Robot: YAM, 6 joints.
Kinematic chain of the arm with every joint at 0, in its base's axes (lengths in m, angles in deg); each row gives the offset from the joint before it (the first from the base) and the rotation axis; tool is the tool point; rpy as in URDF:
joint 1: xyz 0 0 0.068 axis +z
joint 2: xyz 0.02 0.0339 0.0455 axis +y
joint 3: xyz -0.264 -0.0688 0 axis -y
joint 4: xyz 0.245 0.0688 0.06 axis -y
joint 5: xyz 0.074 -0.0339 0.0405 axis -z
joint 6: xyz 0.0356 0 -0.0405 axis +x
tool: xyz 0 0 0 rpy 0 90 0
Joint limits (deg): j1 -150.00..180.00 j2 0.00..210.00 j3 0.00..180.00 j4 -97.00..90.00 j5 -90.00..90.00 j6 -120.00..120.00
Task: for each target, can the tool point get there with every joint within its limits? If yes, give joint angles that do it. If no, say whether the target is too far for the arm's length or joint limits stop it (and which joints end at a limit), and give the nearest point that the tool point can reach.
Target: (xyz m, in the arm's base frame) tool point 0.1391 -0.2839 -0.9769
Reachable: no: too far | nearest point 0.1206 -0.2461 -0.3794 | short by 0.599 m
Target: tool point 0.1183 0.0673 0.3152
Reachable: yes | joints 33.71 50.00 58.26 -69.79 15.84 39.40
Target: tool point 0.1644 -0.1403 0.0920
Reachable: yes | joints -48.74 108.00 43.71 -57.37 -60.67 -41.71
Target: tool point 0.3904 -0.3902 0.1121
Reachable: yes | joints -41.89 149.98 102.33 52.07 56.84 -46.18
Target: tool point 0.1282 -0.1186 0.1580
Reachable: yes | joints -45.90 55.86 21.59 -17.96 -15.49 -9.57
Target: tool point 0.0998 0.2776 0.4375
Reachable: yes | joints 66.27 80.93 93.81 -41.72 -34.81 24.84
